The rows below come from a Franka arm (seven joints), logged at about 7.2 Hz.
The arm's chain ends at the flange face. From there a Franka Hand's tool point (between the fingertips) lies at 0.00 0.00 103.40 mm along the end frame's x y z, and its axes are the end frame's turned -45 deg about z.
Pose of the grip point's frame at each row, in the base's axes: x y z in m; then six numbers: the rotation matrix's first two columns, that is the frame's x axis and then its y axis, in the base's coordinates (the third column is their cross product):
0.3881, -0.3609, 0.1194, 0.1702, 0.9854, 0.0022, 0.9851, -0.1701, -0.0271
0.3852, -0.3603, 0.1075, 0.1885, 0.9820, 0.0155, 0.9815, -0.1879, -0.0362
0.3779, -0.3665, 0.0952, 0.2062, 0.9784, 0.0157, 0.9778, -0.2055, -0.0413
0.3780, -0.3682, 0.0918, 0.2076, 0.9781, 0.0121, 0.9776, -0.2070, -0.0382
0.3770, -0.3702, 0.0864, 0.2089, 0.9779, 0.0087, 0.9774, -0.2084, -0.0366
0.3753, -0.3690, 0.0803, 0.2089, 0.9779, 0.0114, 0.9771, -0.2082, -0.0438
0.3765, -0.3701, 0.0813, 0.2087, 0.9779, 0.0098, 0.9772, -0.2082, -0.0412
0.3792, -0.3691, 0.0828, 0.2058, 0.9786, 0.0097, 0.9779, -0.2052, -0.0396
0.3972, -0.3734, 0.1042, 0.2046, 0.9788, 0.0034, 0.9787, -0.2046, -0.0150
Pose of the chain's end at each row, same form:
0.3908, -0.3616, 0.2228, 0.8169, 0.5765, -0.0176, 0.5762, -0.8171, -0.0207
0.3886, -0.3626, 0.2108, 0.8273, 0.5615, -0.0146, 0.5607, -0.8272, -0.0366
0.3817, -0.3690, 0.1985, 0.8372, 0.5465, -0.0181, 0.5456, -0.8371, -0.0403
0.3816, -0.3702, 0.1951, 0.8381, 0.5453, -0.0185, 0.5445, -0.8380, -0.0356
0.3805, -0.3719, 0.1897, 0.8388, 0.5441, -0.0197, 0.5434, -0.8388, -0.0320
0.3795, -0.3711, 0.1836, 0.8386, 0.5443, -0.0229, 0.5432, -0.8387, -0.0390
0.3805, -0.3720, 0.1846, 0.8386, 0.5443, -0.0222, 0.5434, -0.8387, -0.0361
0.3830, -0.3709, 0.1861, 0.8370, 0.5469, -0.0211, 0.5460, -0.8371, -0.0349
0.3986, -0.3741, 0.2076, 0.8367, 0.5474, -0.0082, 0.5474, -0.8368, -0.0130

